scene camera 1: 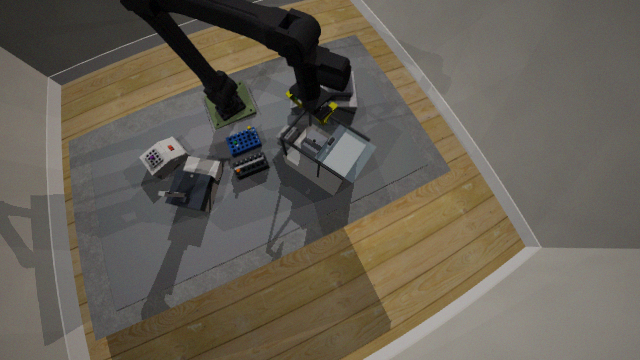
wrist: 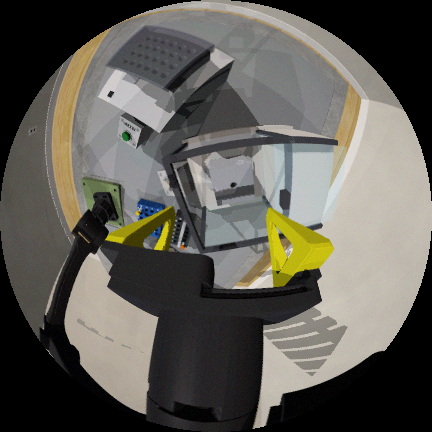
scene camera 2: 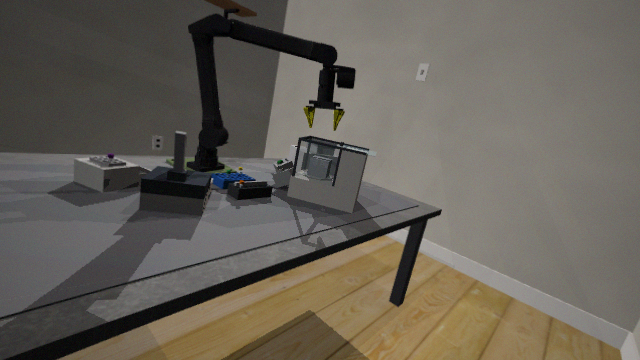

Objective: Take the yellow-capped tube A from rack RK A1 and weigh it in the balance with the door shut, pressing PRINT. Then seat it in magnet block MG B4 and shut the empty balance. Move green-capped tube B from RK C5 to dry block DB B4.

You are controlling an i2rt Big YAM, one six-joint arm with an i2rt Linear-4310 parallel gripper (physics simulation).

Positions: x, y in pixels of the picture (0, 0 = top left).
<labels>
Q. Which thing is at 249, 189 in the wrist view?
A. A balance.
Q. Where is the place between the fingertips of the gripper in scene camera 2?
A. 322, 129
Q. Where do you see a balance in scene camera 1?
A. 327, 155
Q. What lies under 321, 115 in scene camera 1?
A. The gripper.
</labels>
